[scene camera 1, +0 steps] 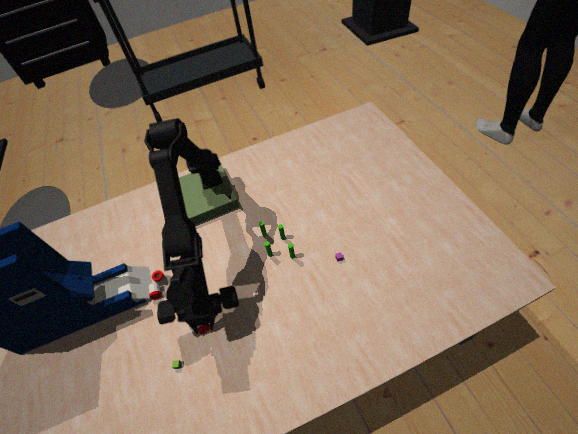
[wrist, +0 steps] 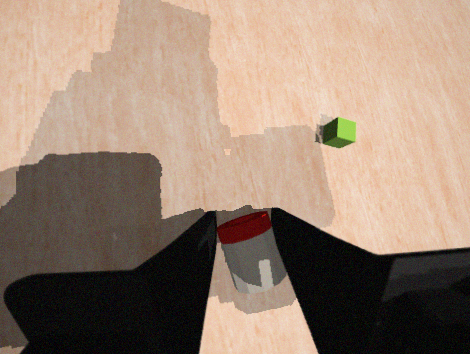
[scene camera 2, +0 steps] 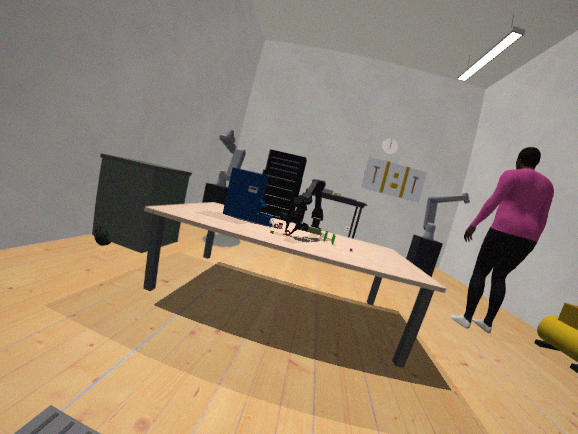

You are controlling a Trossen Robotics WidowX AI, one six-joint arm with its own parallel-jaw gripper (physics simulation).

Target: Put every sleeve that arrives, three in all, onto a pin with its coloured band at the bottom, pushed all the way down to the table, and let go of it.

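Observation:
A white sleeve with a red band (scene camera 1: 203, 329) (scene camera 2: 287, 233) (wrist: 252, 255) lies on its side between my fingertips, its band at the end away from my wrist. My gripper (wrist: 243, 216) is shut on it, low over the table; whether the sleeve touches the table I cannot tell. Two other red-banded sleeves are at the foot of the pale chute: one sleeve (scene camera 1: 157, 276) shows its red ring, the other sleeve (scene camera 1: 155, 294) is close beside it. Several thin green pins, such as the near right pin (scene camera 1: 292, 251) and another pin (scene camera 1: 262, 229), stand bare and upright on the table.
A blue feeder (scene camera 1: 45, 295) (scene camera 2: 245, 195) with a pale chute (scene camera 1: 137, 282) stands left of the arm. A lime cube (scene camera 1: 176, 364) (wrist: 340, 132) lies near the held sleeve. A magenta cube (scene camera 1: 339, 256) (scene camera 2: 351, 249) lies beyond the pins. The arm's green base (scene camera 1: 210, 200) is behind.

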